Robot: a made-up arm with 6 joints.
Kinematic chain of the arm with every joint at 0, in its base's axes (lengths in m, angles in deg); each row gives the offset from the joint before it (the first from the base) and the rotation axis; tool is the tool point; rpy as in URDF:
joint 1: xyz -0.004 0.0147 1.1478 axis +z
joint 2: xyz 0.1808 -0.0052 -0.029 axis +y
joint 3: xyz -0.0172 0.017 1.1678 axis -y
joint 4: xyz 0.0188 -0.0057 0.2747 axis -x
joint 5: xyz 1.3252 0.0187 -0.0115 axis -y
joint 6: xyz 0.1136 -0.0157 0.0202 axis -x
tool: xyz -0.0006 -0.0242 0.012 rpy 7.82 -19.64 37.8
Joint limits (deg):
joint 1: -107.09..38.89
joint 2: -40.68..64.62
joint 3: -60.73..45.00
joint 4: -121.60..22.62
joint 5: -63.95..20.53
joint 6: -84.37..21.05
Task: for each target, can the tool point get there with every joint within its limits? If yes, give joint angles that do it. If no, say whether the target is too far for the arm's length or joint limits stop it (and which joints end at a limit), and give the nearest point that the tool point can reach.
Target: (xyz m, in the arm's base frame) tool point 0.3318 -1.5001 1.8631
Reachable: yes | joints -77.43 -1.43 -27.73 -107.34 -1.50 -5.54
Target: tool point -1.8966 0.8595 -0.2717
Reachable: no: joint limits stop it (at a limit: joint 1, joint 2, joint 3, joint 5, joint 6) | nearest point -0.2414 -0.5525 0.3119 | short by 2.253 m
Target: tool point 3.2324 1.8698 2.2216
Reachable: no: too far | nearest point 2.2602 1.3125 1.8734 | short by 1.173 m
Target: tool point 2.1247 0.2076 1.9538
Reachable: yes | joints 5.11 28.19 12.89 -11.24 -50.81 -48.34
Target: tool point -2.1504 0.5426 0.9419
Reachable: no: joint limits stop it (at a limit: joint 1, joint 2, joint 3, joint 4, joint 5) | nearest point -0.2236 -0.5102 0.3865 | short by 2.265 m
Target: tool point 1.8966 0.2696 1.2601
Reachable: yes | joints 7.83 30.56 -14.17 -8.09 -43.24 -36.10
